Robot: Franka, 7 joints.
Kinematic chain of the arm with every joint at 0, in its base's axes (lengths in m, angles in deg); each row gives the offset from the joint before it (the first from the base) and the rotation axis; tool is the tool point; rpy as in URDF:
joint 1: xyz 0 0 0.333 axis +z
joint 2: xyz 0 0 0 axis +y
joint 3: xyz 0 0 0.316 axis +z
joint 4: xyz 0.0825 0 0 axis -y
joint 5: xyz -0.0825 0 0.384 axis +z
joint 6: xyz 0 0 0 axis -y
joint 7: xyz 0.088 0 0 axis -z
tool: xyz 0 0 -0.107 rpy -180 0 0
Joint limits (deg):
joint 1: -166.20..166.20
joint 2: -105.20..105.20
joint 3: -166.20..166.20
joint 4: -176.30..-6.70
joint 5: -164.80..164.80
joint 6: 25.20..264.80
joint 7: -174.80..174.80
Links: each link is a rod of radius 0.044 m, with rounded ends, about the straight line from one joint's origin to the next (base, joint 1, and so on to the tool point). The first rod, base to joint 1, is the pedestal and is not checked.
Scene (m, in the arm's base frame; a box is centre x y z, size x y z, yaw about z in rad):
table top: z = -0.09
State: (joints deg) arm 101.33 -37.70 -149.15 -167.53 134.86 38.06 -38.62
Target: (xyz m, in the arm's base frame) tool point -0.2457 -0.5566 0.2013
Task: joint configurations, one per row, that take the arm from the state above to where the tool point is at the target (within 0.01 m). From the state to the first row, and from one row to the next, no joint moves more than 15 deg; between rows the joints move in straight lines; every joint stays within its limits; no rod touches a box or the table.
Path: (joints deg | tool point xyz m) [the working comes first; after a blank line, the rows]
Joints at the target: 48.71 -46.17 -166.20 -116.42 154.80 53.97 -38.62
Straight joint move there: clear.

1: 88.17 -39.82 -153.41 -154.75 139.84 42.04 -38.62 | 0.2517 -0.3002 0.1769
2: 75.02 -41.93 -157.67 -141.97 144.83 46.02 -38.62 | 0.1405 -0.4450 0.1711
3: 61.86 -44.05 -161.94 -129.20 149.81 50.00 -38.62 | -0.0348 -0.5386 0.1789
4: 48.71 -46.17 -166.20 -116.42 154.80 53.97 -38.62 | -0.2457 -0.5566 0.2013

